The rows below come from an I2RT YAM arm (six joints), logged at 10 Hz.
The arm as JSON. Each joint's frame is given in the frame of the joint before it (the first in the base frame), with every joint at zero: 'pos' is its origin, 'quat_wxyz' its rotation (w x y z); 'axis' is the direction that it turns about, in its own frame. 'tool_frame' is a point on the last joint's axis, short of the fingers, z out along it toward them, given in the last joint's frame.
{
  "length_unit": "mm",
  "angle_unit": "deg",
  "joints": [
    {
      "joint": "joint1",
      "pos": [
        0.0,
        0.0,
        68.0
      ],
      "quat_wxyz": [
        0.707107,
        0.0,
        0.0,
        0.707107
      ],
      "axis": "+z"
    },
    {
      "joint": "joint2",
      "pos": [
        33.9,
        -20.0,
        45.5
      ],
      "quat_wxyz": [
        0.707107,
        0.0,
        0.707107,
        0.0
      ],
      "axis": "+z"
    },
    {
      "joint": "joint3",
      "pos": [
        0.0,
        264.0,
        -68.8
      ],
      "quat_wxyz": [
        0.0,
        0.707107,
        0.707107,
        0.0
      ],
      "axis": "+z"
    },
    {
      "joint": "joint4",
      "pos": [
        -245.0,
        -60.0,
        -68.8
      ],
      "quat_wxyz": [
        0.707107,
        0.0,
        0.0,
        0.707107
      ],
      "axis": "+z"
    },
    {
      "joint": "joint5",
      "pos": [
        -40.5,
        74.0,
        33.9
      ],
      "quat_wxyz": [
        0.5,
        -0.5,
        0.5,
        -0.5
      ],
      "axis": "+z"
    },
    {
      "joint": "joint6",
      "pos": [
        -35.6,
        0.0,
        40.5
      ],
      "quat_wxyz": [
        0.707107,
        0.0,
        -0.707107,
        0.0
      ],
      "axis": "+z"
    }
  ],
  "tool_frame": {
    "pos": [
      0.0,
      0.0,
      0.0
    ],
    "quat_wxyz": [
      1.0,
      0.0,
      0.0,
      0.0
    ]
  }
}
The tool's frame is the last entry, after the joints.
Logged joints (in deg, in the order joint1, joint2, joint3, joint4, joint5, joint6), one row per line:
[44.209 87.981 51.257 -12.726 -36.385 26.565]
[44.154 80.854 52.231 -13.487 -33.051 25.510]
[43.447 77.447 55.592 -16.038 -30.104 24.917]
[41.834 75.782 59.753 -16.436 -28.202 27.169]
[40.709 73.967 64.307 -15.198 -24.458 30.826]
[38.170 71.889 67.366 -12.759 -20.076 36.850]
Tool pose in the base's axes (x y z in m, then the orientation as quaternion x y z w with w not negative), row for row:
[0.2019 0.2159 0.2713 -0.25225 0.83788 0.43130 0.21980]
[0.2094 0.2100 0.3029 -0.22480 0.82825 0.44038 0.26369]
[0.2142 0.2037 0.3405 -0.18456 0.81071 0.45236 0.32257]
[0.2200 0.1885 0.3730 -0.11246 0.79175 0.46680 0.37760]
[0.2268 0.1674 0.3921 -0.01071 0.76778 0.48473 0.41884]
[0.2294 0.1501 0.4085 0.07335 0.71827 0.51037 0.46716]
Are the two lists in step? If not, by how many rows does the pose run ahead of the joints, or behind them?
The pose runs 2 rows ahead of the joints: the pose in row i belongs to the joints in row i + 2.
